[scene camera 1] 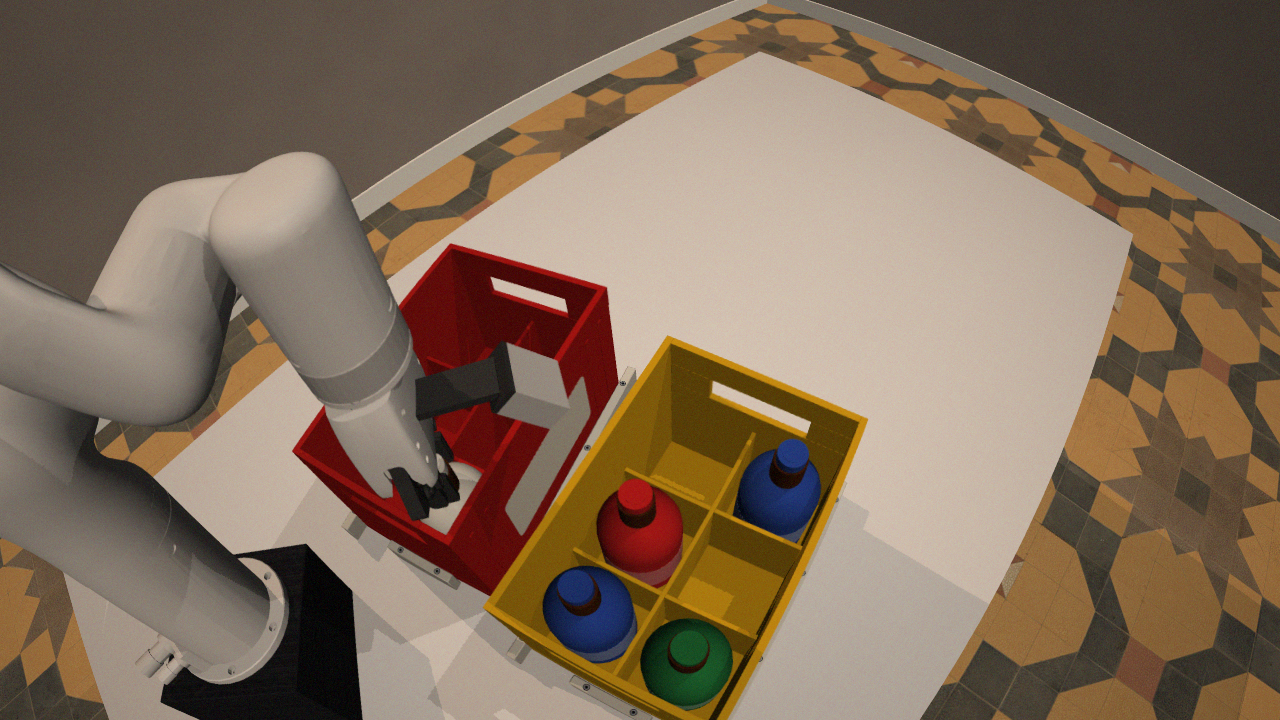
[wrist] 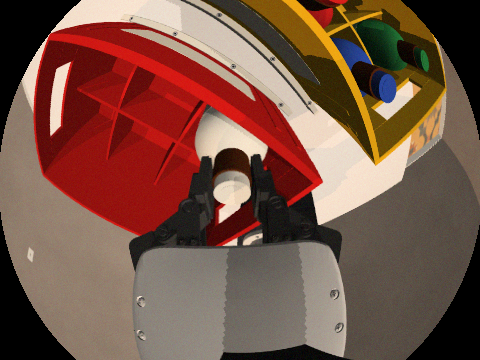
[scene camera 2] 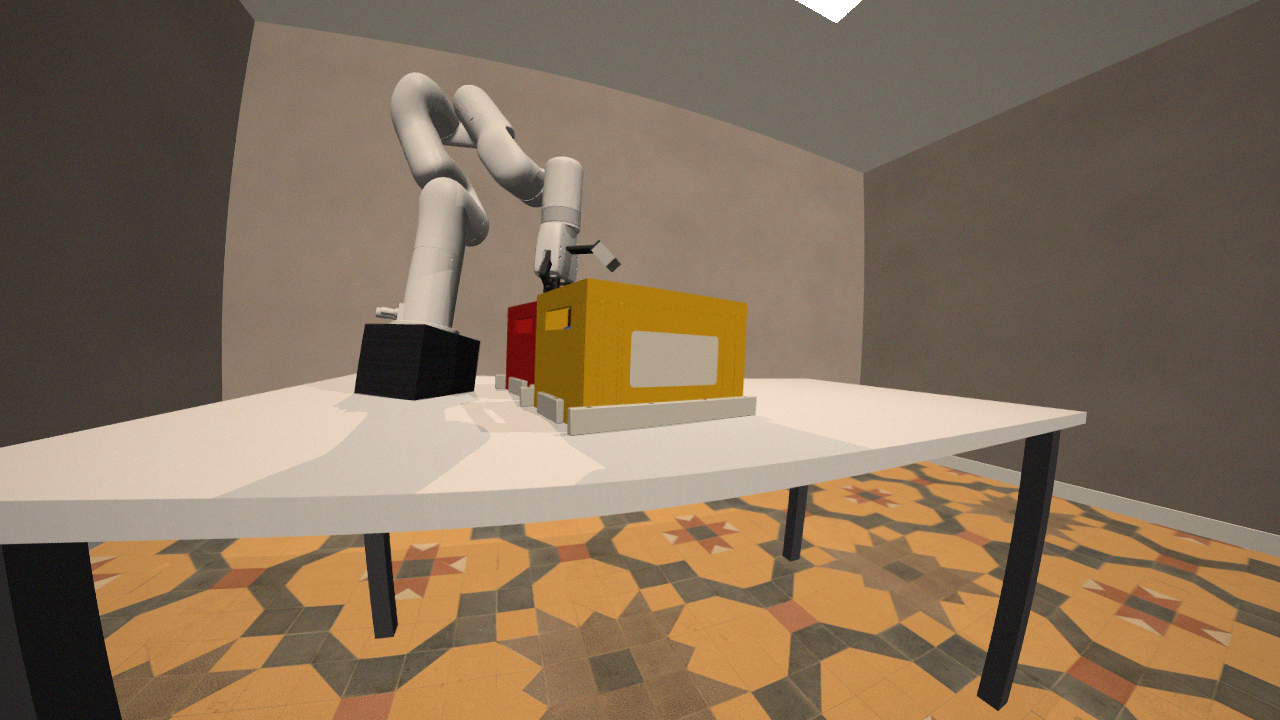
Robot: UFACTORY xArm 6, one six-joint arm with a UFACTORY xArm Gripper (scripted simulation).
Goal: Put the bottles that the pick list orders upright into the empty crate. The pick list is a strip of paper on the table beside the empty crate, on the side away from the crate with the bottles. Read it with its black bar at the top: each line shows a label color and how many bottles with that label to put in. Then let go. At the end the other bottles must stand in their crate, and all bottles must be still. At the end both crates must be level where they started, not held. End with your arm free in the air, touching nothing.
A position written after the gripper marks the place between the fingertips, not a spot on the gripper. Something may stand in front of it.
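Observation:
The gripper [scene camera 1: 440,481] shares the scene with a white bottle [scene camera 1: 464,477], and the wrist view also shows the white bottle [wrist: 230,146]. A red crate [scene camera 1: 454,314] is visible too; the wrist view also shows the red crate [wrist: 120,184], and scene camera 2 shows the red crate [scene camera 2: 520,363] as well. The same views also show a yellow crate [scene camera 1: 671,428], seen again as the yellow crate [wrist: 299,42] and the yellow crate [scene camera 2: 628,344]. There is a red bottle [scene camera 1: 641,535], but scene camera 2 does not show the red bottle, hidden by the yellow crate. The scene also includes a green bottle [wrist: 386,48], a blue bottle [scene camera 1: 596,620] and another blue bottle [scene camera 1: 774,494].

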